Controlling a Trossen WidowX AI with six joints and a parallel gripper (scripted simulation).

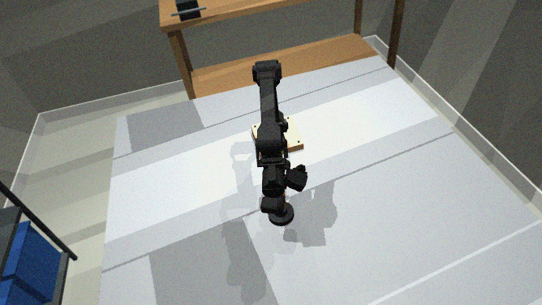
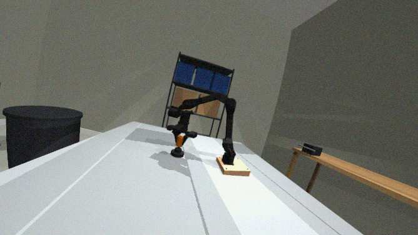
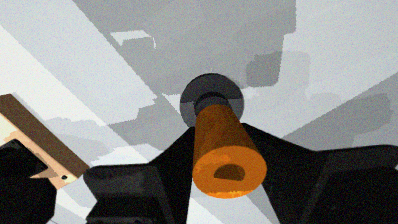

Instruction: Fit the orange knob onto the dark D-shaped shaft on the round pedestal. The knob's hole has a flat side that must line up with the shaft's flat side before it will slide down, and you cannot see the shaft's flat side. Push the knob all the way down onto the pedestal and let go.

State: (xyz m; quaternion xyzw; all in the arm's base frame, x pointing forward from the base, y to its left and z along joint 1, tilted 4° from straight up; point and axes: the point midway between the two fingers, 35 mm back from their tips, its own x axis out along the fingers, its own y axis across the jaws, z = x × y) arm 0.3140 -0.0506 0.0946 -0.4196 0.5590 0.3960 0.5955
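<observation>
The orange knob is 2 cm above my gripper tip. The rest, counted from my gripper tip: dark round pedestal: 4 cm below.
</observation>
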